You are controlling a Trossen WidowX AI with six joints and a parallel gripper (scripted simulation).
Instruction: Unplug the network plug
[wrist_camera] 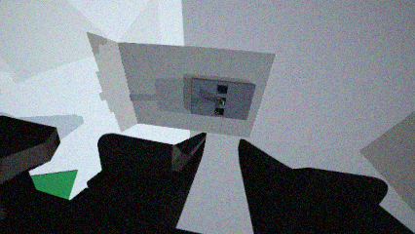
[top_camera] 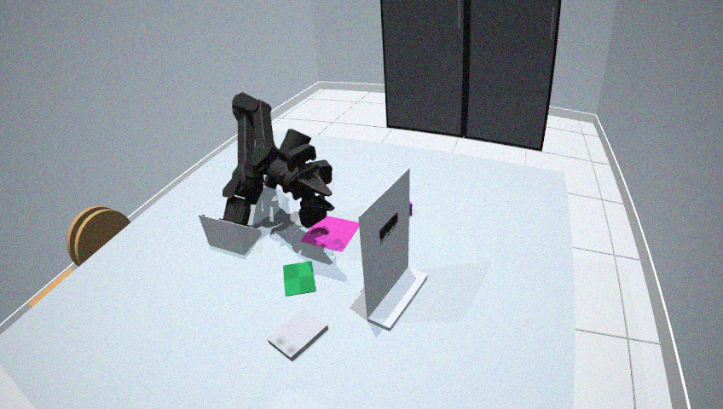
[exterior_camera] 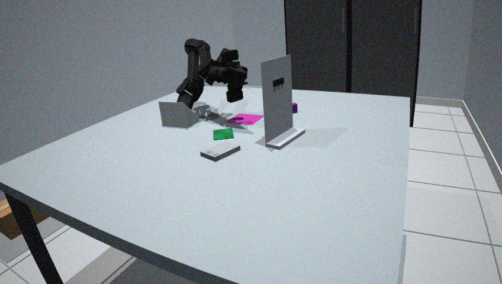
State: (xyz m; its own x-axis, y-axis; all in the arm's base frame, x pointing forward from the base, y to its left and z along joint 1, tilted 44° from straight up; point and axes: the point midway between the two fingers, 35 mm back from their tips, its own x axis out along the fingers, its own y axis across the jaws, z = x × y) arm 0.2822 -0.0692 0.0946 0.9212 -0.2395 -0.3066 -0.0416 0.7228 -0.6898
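The network plug is 12 cm ahead of my gripper tip and 3 cm to the right of it. The rest, counted from my gripper tip: grey upright panel 14 cm ahead, 3 cm to the right, 7 cm below; flat grey slab 20 cm to the right, 19 cm below; magenta square 9 cm behind, 12 cm to the left, 19 cm below.
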